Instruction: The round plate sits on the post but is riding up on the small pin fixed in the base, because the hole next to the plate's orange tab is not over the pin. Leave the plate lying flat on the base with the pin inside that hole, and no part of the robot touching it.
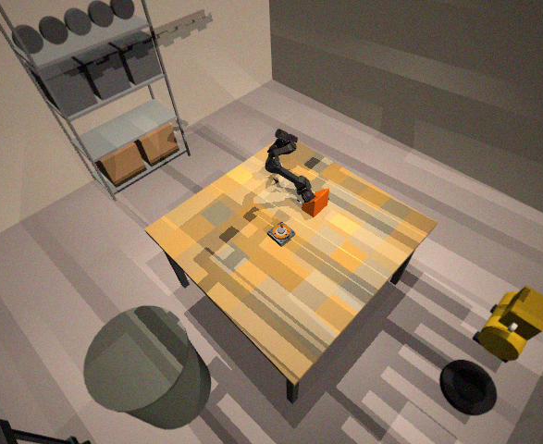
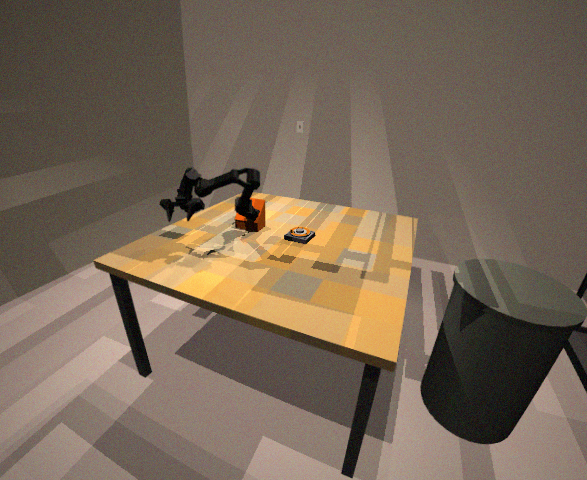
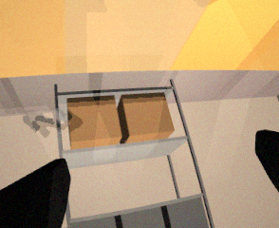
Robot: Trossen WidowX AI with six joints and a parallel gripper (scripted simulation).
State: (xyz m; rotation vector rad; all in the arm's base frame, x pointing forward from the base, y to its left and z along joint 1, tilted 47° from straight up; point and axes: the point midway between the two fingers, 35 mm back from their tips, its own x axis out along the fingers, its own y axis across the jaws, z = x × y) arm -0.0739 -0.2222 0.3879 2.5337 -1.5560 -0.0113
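Now: the round plate 300 mm ahead of my gripper tip, 480 mm to the left of it and 150 mm below it.
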